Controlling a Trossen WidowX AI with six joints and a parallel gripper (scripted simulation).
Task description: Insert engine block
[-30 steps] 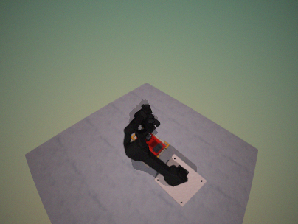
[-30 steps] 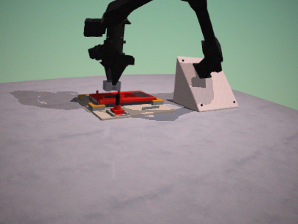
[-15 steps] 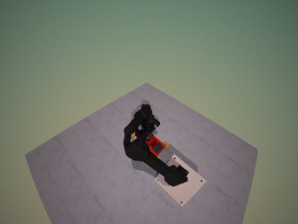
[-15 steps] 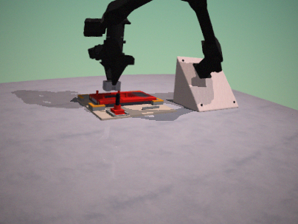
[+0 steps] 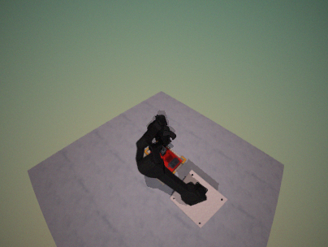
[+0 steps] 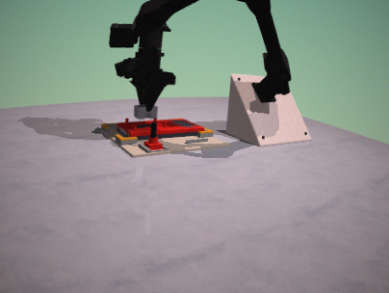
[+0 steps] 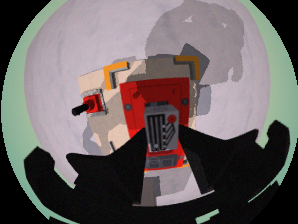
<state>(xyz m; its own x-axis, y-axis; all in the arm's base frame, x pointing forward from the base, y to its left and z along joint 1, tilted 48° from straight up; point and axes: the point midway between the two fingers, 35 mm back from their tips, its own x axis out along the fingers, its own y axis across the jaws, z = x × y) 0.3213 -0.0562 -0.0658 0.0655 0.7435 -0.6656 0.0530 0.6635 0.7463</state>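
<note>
The grey engine block lies 1 cm below my gripper tip. From my gripper tip the other things lie so: tan base plate: 5 cm below, 2 cm to the left, 2 cm behind; black upright peg: 12 cm to the left, 4 cm ahead, 3 cm below.
</note>
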